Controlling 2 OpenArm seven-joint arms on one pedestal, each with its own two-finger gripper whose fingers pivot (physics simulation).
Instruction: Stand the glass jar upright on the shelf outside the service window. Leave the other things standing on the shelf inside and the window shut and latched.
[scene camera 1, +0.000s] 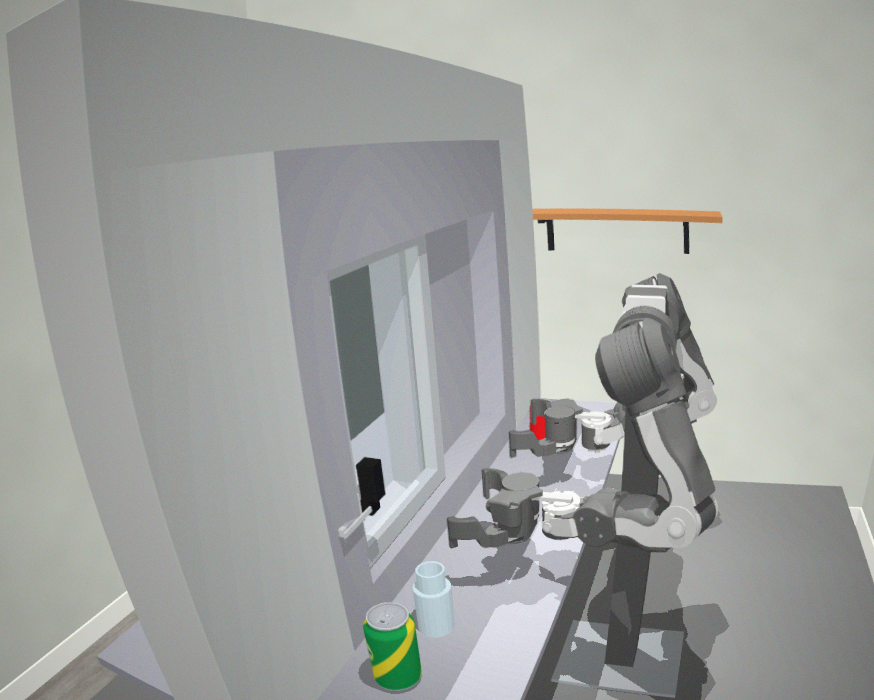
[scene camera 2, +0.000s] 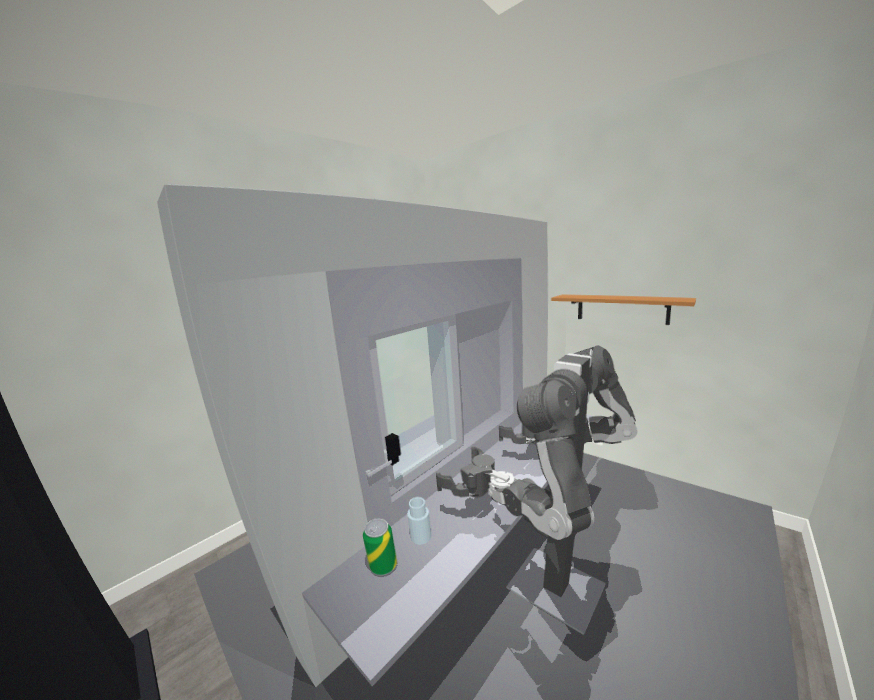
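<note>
The pale blue glass jar (scene camera 1: 434, 606) (scene camera 2: 419, 525) stands upright on the inside shelf (scene camera 1: 503, 641) (scene camera 2: 408, 608), beside a green can. My left gripper (scene camera 1: 468, 506) (scene camera 2: 458, 468) is open and empty above the shelf, beyond the jar and in front of the window. My right gripper (scene camera 1: 526, 425) is open farther along the shelf; a red thing (scene camera 1: 538, 427) shows partly behind its fingers. In scene camera 2 that gripper is partly hidden by the left arm. The service window (scene camera 1: 404, 379) (scene camera 2: 408, 386) has a pale handle (scene camera 1: 355, 522) (scene camera 2: 379, 468) at its lower left; whether it is latched is unclear.
The green and yellow can (scene camera 1: 393, 648) (scene camera 2: 380, 548) stands upright near the shelf's near end. A black block (scene camera 1: 370, 484) (scene camera 2: 393, 447) shows at the window's lower left. The thick wall (scene camera 1: 211, 408) (scene camera 2: 269, 408) surrounds the window. An orange wall shelf (scene camera 1: 627, 215) (scene camera 2: 623, 299) hangs behind.
</note>
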